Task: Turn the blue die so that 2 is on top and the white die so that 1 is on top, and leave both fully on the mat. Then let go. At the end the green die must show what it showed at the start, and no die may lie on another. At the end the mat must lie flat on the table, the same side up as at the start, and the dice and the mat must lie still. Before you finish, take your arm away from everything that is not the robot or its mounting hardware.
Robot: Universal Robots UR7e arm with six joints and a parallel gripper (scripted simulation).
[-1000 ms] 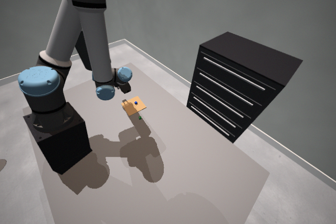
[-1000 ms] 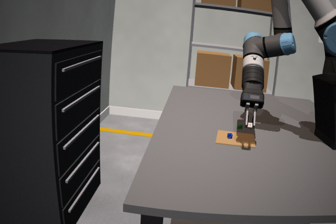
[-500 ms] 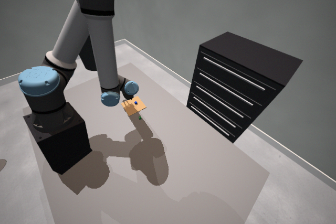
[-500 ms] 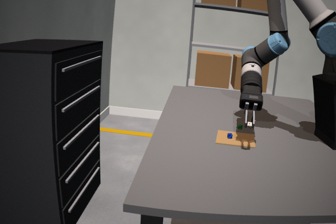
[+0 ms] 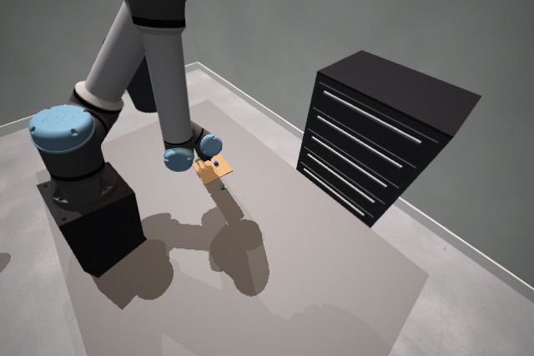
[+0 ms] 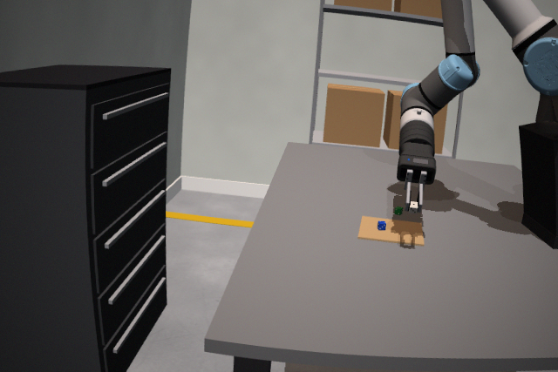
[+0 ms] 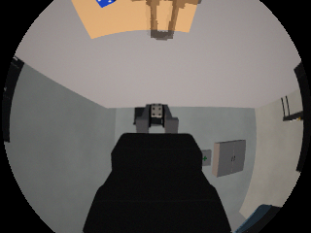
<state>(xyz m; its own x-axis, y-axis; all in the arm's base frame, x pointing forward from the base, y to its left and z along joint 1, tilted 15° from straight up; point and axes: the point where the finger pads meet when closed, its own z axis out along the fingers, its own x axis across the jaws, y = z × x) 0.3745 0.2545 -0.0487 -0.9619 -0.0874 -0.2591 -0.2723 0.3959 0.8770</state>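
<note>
Right now my hand is 12 cm to the left of the orange mat, 11 cm above it and 4 cm short of it. The rest, counted from my hand: green die 25 cm to the right, 10 cm below, 4 cm ahead; then white die 1 cm to the left, 1 cm below; then blue die 12 cm to the right, 10 cm below, 6 cm ahead.
</note>
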